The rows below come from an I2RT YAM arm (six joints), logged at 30 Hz.
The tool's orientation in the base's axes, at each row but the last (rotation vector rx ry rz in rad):
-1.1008, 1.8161, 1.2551
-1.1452, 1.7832, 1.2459
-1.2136, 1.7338, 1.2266
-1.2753, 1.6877, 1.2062
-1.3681, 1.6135, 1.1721
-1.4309, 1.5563, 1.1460
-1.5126, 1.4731, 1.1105
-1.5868, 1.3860, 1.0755
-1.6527, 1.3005, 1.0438
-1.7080, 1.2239, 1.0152
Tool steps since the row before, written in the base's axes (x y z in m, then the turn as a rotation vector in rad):
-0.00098, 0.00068, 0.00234, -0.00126, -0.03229, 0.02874
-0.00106, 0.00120, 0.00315, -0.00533, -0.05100, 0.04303
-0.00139, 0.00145, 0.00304, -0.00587, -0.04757, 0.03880
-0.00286, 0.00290, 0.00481, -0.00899, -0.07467, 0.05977
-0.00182, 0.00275, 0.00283, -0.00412, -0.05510, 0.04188
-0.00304, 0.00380, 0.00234, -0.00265, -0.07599, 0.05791
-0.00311, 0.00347, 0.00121, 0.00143, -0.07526, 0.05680
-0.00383, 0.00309, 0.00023, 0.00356, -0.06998, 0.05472
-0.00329, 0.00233, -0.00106, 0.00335, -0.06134, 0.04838
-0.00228, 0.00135, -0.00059, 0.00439, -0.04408, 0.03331
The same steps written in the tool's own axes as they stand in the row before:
-0.00179, 0.00192, -0.00016, -0.01567, 0.00634, -0.03980
-0.00269, 0.00230, 0.00009, -0.02138, 0.01224, -0.06224
-0.00269, 0.00243, 0.00037, -0.01845, 0.01185, -0.05764
-0.00449, 0.00427, 0.00118, -0.02799, 0.01809, -0.09010
-0.00320, 0.00241, 0.00170, -0.01908, 0.01046, -0.06583
-0.00312, 0.00329, 0.00293, -0.02684, 0.01144, -0.09102
-0.00227, 0.00293, 0.00307, -0.02620, 0.00726, -0.09030
-0.00153, 0.00341, 0.00321, -0.02601, 0.00451, -0.08490
-0.00029, 0.00290, 0.00298, -0.02315, 0.00369, -0.07460
-0.00040, 0.00198, 0.00182, -0.01487, 0.00095, -0.05338

